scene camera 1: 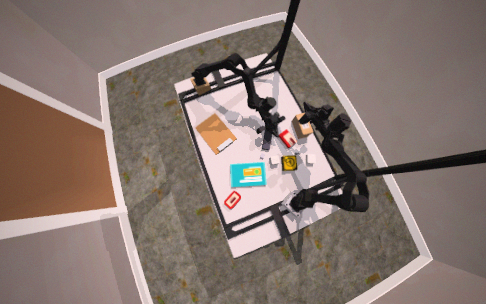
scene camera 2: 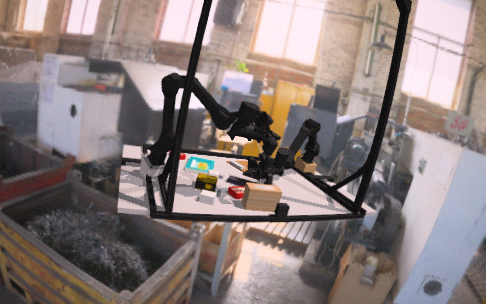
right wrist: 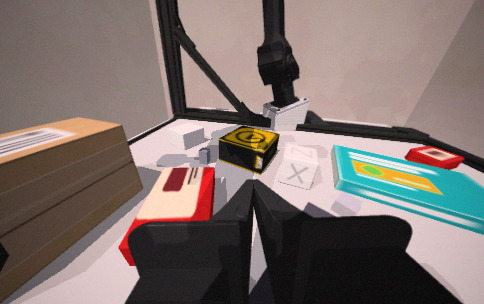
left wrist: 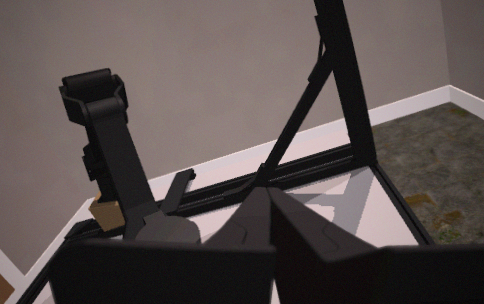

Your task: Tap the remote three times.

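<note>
The remote, a long dark bar [scene camera 1: 266, 144] [scene camera 2: 239, 179] [right wrist: 318, 210], lies on the table. In the right wrist view its end shows at the right finger's edge and the rest is hidden behind the gripper. My right gripper [scene camera 1: 271, 132] [scene camera 2: 251, 172] [right wrist: 252, 184] is shut and empty, low over the table at the remote's upper end in scene camera 1. Whether it touches the remote cannot be told. My left gripper [scene camera 1: 306, 108] [scene camera 2: 271, 151] [left wrist: 264, 199] is shut and empty, raised above the table near the cardboard box.
A red and cream box [scene camera 1: 287, 138] [right wrist: 172, 197] and a cardboard box [scene camera 1: 303, 126] [scene camera 2: 262, 196] [right wrist: 65, 175] lie beside the right gripper. A yellow-black box [scene camera 1: 289, 163] [right wrist: 249, 148], a white cube [scene camera 1: 273, 161] [right wrist: 298, 167], a teal box [scene camera 1: 240, 175] and a clipboard [scene camera 1: 215, 131] are also on the table.
</note>
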